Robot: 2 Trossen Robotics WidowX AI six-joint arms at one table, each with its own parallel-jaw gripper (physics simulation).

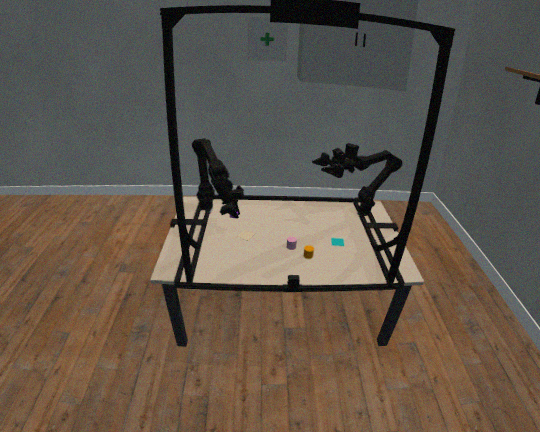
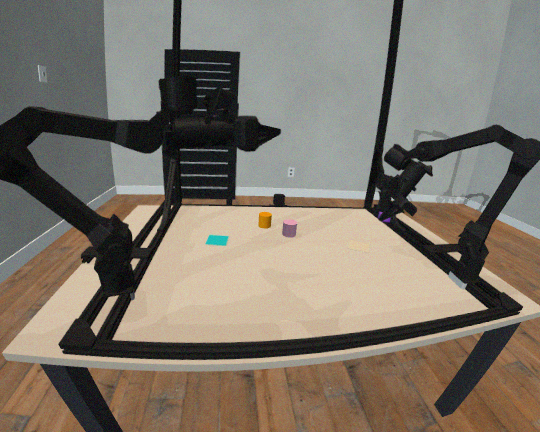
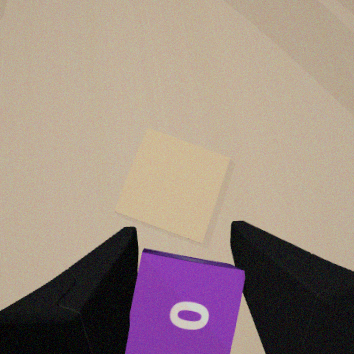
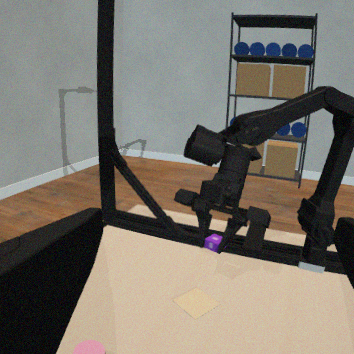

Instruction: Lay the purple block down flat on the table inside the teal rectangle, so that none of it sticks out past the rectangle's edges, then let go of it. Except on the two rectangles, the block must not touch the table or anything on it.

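Seen in the pictures: left gripper, fingertip midpoint: (image 1: 238, 216) (image 2: 376, 218) (image 3: 183, 235) (image 4: 209, 250); right gripper, fingertip midpoint: (image 1: 316, 165) (image 2: 270, 130) (image 4: 222, 225); left arm's base, link origin: (image 1: 206, 207) (image 2: 465, 276) (image 4: 312, 257); right arm's base, link origin: (image 1: 364, 212) (image 2: 118, 286).
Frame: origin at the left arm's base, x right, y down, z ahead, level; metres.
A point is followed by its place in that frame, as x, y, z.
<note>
My left gripper (image 1: 231, 213) @(0.205, -0.085, 0.219) (image 2: 388, 215) (image 3: 183, 235) @(0.205, -0.085, 0.219) (image 4: 209, 250) @(0.205, -0.085, 0.219) is shut on the purple block (image 1: 233, 215) (image 2: 384, 218) (image 3: 186, 302) @(0.202, -0.101, 0.200) (image 4: 213, 242) @(0.200, -0.100, 0.212), which has a white "0" on its face. It holds the block above the table near the left arm's base, clear of the surface. A cream rectangle (image 1: 245, 236) @(0.222, 0.018, 0.254) (image 2: 359, 246) @(0.206, 0.018, 0.256) (image 3: 172, 184) @(0.209, 0.018, 0.255) (image 4: 195, 302) @(0.209, 0.018, 0.258) lies bare on the table below and ahead of it. The teal rectangle (image 1: 337, 242) @(0.219, 0.018, 0.712) (image 2: 217, 240) @(0.210, 0.018, 0.713) lies on the other side of the table. My right gripper (image 1: 317, 162) @(0.081, -0.325, 0.578) (image 2: 274, 131) @(0.081, -0.325, 0.578) is open and empty, high above the table.
A pink cylinder (image 1: 291, 243) @(0.302, -0.018, 0.482) (image 2: 289, 228) @(0.256, -0.014, 0.487) (image 4: 88, 348) @(0.283, -0.026, 0.478) and an orange cylinder (image 1: 309, 251) @(0.361, -0.023, 0.565) (image 2: 265, 219) @(0.319, -0.015, 0.563) stand between the cream and teal rectangles. Black rails and frame posts (image 1: 171, 129) @(0.600, -0.640, 0.070) border the table (image 1: 225, 266) @(0.461, 0.019, 0.198). A shelf rack (image 4: 230, 88) stands by the far wall.
</note>
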